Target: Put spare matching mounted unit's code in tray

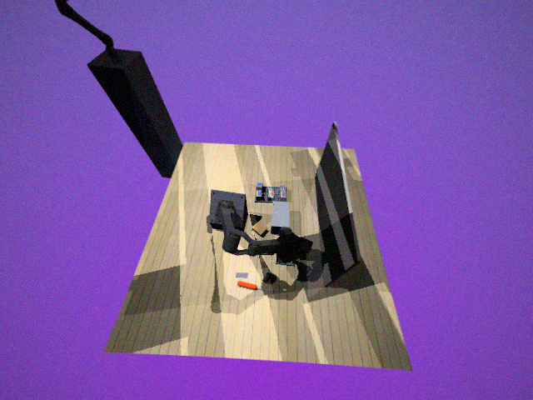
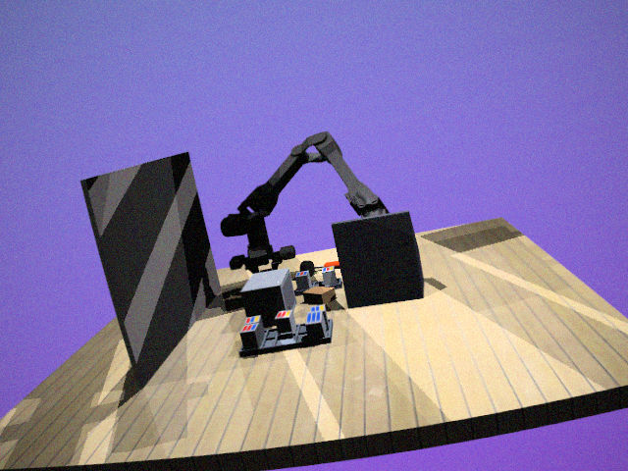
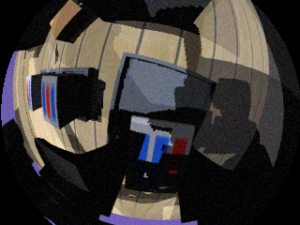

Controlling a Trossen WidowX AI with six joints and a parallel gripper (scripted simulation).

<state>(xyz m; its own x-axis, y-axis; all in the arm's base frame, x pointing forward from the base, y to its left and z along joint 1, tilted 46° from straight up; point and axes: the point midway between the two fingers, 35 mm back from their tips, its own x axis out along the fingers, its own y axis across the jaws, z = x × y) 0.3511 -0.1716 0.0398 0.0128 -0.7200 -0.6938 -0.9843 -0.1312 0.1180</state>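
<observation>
The grey tray is 20 mm below my gripper tip. The rest, counted from my gripper tip: upright panel 210 mm to the left, 200 mm above, 180 mm ahead; then grey hex key 210 mm behind, 150 mm to the right, 30 mm below.
</observation>
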